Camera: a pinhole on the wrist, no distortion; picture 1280 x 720 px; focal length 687.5 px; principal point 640.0 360.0 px. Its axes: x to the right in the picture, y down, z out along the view. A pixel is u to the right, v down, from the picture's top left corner.
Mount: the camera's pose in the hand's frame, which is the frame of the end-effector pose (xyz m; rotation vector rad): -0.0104 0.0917 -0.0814 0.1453 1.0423 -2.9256
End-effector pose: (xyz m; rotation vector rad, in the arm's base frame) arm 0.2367 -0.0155 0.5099 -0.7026 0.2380 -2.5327
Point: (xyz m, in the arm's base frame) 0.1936 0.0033 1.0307
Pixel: 249 252
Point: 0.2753 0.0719 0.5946
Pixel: 664 436
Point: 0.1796 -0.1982 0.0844
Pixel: behind the camera
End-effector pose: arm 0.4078 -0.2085 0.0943 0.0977 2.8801 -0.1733
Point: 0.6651 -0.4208 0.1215
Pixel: 1169 608
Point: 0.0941 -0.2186 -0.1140
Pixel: outside the picture
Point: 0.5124 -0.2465 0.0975
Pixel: 976 440
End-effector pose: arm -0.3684 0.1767 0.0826 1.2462 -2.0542 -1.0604
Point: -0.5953 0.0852 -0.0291
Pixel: 70 124
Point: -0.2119 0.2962 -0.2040
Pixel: 923 670
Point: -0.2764 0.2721 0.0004
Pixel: 1024 616
